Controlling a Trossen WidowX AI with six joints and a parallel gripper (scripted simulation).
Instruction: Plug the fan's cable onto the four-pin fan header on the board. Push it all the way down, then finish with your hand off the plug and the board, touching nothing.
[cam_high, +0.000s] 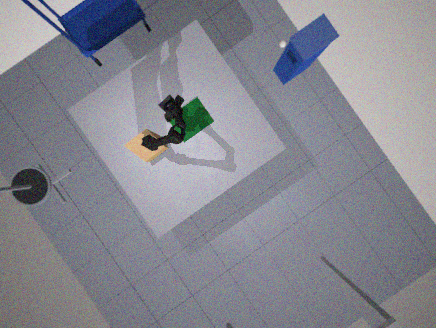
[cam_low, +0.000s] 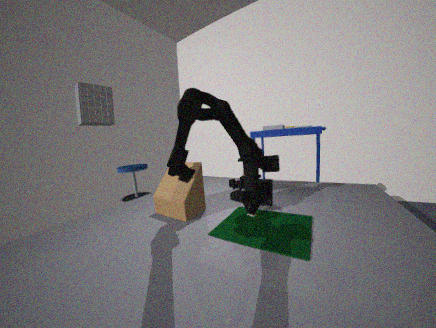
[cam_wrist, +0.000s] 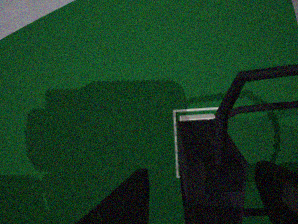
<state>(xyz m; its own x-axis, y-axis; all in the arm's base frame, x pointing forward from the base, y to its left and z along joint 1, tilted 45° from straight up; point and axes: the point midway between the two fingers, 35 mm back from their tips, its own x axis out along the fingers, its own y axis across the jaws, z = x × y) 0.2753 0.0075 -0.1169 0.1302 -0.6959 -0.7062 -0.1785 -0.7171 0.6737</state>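
Right now the black fan plug is 1 cm behind my gripper tip and 1 cm above it. From my gripper tip the other things lie so: green board 7 cm ahead, 5 cm to the right, 3 cm below; then fan header 2 cm below, 1 cm behind.
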